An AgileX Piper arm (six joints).
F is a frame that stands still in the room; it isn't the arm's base.
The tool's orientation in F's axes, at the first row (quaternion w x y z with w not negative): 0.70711 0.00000 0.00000 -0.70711
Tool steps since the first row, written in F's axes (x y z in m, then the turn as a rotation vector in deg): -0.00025 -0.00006 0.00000 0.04 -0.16 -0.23; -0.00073 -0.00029 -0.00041 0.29 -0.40 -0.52; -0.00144 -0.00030 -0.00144 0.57 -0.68 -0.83; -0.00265 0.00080 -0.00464 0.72 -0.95 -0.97; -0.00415 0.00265 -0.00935 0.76 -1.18 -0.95; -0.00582 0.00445 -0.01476 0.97 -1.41 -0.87; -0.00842 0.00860 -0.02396 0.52 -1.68 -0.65; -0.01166 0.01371 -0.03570 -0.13 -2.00 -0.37; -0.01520 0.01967 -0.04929 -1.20 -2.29 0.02; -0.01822 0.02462 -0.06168 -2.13 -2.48 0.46; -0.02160 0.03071 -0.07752 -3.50 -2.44 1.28
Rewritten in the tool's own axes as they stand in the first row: 0.00006 -0.00025 0.00000 0.16 0.04 -0.23; 0.00029 -0.00073 -0.00041 0.40 0.29 -0.52; 0.00030 -0.00144 -0.00144 0.68 0.57 -0.83; -0.00080 -0.00265 -0.00464 0.95 0.72 -0.97; -0.00265 -0.00415 -0.00935 1.18 0.76 -0.95; -0.00445 -0.00582 -0.01476 1.41 0.97 -0.87; -0.00860 -0.00842 -0.02396 1.68 0.52 -0.65; -0.01371 -0.01166 -0.03570 2.00 -0.13 -0.37; -0.01967 -0.01520 -0.04929 2.29 -1.20 0.02; -0.02462 -0.01822 -0.06168 2.48 -2.13 0.46; -0.03071 -0.02160 -0.07752 2.44 -3.50 1.28
